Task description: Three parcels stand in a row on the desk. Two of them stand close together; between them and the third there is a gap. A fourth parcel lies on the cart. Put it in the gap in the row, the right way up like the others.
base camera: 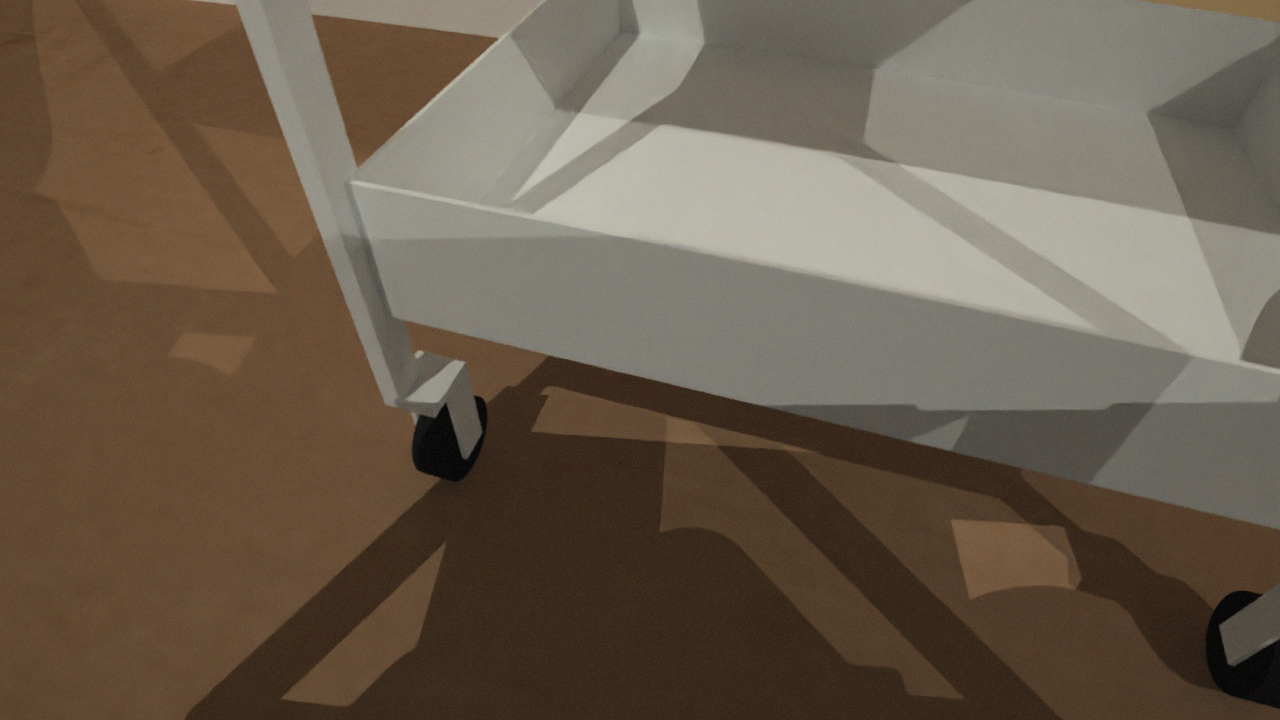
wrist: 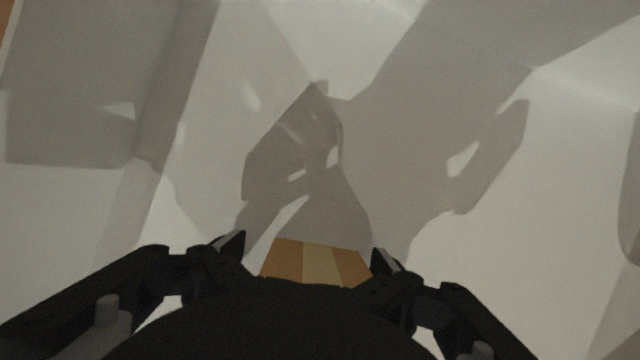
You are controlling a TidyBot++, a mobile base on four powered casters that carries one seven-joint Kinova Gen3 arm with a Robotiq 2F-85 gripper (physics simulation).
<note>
I see my gripper [wrist: 307,252], a brown cardboard parcel [wrist: 304,262] and a white cart [base camera: 1039,240].
The white cart is seen too in the wrist view [wrist: 486,150]. The base camera view misses the brown cardboard parcel: it is out of frame.
</note>
